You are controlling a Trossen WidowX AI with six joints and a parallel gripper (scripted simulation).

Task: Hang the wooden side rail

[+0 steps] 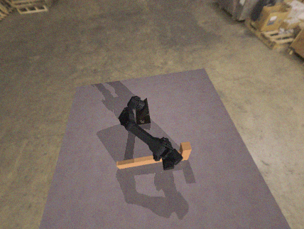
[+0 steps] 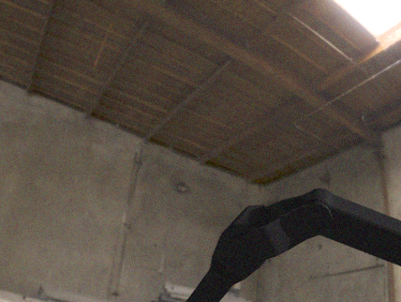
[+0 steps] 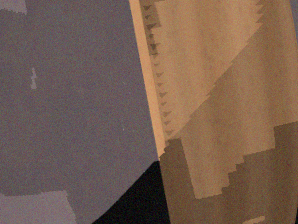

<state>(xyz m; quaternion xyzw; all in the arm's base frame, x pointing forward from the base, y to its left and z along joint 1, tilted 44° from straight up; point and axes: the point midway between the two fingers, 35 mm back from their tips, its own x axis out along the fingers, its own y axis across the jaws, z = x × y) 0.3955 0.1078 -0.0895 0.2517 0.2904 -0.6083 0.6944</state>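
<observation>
Right now the headboard post is 10 mm behind my gripper tip, 110 mm to the left of it and 50 mm above it.
</observation>
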